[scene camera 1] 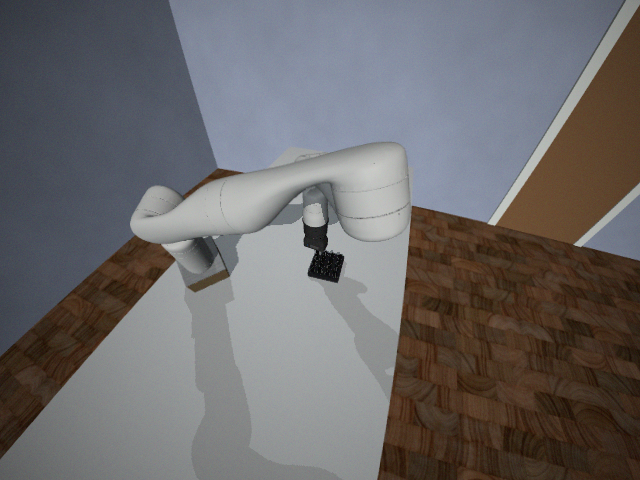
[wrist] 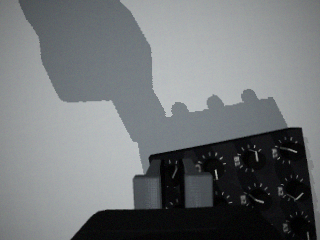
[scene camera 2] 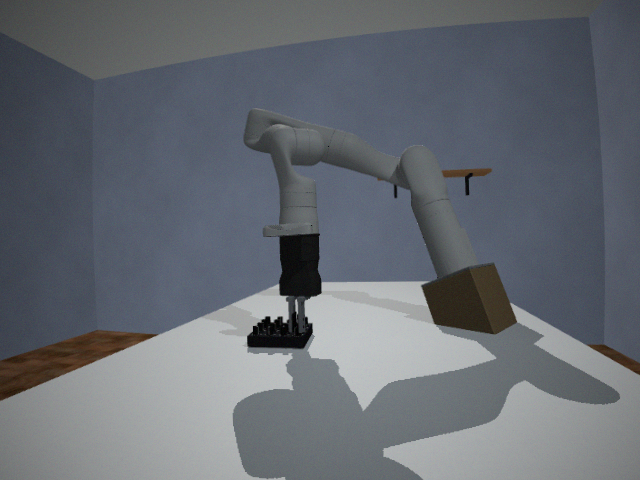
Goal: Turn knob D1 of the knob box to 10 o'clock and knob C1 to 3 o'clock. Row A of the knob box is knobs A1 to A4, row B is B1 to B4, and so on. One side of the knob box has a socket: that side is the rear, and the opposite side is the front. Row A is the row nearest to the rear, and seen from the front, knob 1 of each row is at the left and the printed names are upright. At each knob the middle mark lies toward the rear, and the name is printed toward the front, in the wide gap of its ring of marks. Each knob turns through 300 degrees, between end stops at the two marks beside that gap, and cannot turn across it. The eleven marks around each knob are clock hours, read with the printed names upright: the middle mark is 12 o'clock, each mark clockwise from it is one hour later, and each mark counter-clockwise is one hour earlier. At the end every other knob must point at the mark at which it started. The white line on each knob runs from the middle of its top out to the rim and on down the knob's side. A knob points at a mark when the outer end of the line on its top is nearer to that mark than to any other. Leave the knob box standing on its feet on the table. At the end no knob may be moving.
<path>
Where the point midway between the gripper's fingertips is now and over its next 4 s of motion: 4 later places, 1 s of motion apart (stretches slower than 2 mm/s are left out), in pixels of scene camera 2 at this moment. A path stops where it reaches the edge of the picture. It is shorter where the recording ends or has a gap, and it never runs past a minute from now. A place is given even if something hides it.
The gripper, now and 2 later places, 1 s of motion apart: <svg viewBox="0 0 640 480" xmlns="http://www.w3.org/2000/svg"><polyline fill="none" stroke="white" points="297,331 298,315 299,281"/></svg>
</path>
